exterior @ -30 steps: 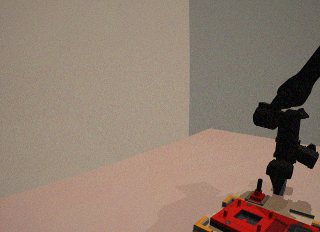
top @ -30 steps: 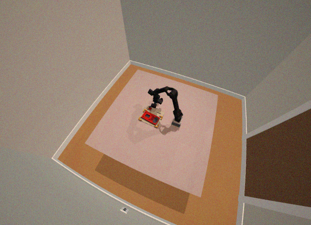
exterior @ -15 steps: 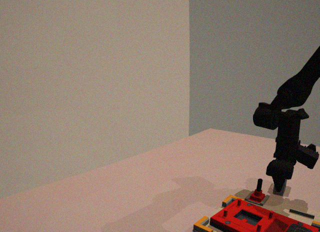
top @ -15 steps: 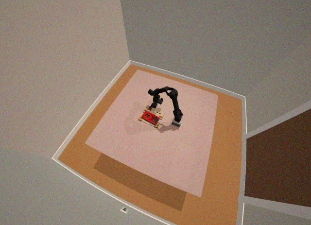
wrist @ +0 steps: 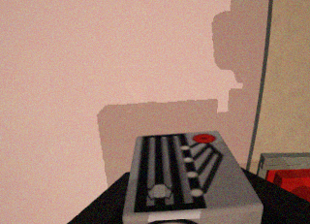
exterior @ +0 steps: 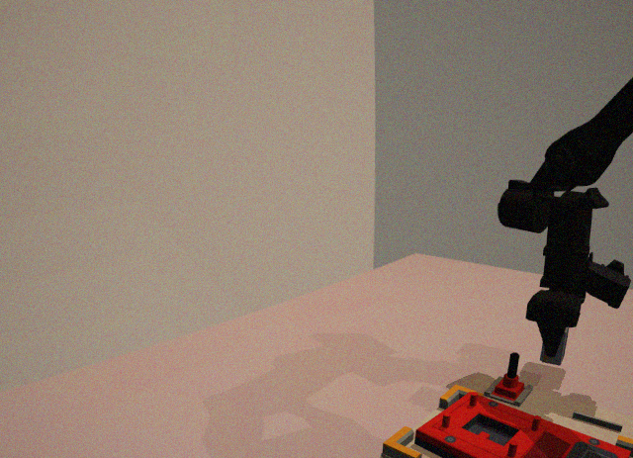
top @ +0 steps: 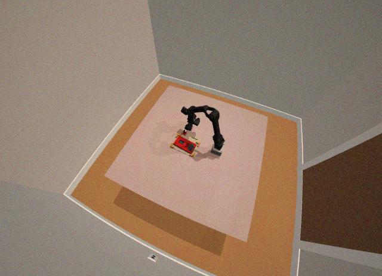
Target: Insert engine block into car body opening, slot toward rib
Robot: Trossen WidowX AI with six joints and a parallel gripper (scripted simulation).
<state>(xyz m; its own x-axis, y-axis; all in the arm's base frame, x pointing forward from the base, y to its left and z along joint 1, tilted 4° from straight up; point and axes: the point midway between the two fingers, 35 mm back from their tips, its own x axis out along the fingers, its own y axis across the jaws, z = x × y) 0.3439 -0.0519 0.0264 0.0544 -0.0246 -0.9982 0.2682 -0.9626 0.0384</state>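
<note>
My gripper tip is 20 mm short of the black upright peg, 80 mm to the right of it and 10 mm above it. The rest, counted from my gripper tip: grey engine block 10 mm above.
</note>
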